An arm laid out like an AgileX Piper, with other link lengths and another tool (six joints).
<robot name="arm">
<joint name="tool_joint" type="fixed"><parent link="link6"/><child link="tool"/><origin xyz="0.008 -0.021 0.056" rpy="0 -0.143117 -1.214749"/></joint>
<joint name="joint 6" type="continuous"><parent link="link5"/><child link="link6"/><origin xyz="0 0.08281 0" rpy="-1.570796 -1.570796 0"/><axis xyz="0 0 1"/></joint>
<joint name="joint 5" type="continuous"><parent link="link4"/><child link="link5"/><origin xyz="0 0 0" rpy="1.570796 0 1.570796"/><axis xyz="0 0 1"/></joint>
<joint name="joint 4" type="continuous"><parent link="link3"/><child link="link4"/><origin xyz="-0.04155 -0.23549 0" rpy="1.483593 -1.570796 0"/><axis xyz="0 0 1"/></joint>
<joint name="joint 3" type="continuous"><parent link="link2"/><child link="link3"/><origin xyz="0.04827 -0.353 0" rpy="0 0 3.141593"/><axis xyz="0 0 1"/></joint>
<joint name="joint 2" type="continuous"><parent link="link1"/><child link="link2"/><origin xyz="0 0 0" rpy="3.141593 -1.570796 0"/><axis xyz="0 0 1"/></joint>
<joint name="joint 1" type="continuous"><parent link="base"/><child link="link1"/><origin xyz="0 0 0.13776" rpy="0 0 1.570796"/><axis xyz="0 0 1"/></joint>
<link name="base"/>
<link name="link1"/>
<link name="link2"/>
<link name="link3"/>
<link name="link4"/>
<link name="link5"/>
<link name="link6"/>
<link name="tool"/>
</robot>
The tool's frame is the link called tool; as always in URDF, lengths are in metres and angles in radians. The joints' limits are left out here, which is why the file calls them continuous.
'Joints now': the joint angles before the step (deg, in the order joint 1, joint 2, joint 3, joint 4, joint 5, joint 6). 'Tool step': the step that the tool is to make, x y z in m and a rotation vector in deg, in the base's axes. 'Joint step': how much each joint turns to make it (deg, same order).
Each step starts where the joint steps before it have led.
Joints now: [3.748, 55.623, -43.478, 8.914, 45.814, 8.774]
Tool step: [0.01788, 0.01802, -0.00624, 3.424, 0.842, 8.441]
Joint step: [0.001, 4.822, 0.001, 11.769, -1.794, -13.722]
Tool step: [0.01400, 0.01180, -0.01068, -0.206, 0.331, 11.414]
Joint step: [-0.001, 4.938, 0.000, 9.233, 0.572, -17.083]
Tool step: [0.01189, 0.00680, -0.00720, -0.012, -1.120, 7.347]
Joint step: [0.000, 3.484, -0.109, 5.974, 0.001, -11.779]
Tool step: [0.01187, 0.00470, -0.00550, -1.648, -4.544, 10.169]
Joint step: [-0.002, 2.897, -0.279, 5.869, 0.001, -16.009]
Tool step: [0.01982, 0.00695, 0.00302, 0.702, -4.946, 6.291]
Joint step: [0.003, 3.143, -2.053, 6.478, -0.107, -12.097]
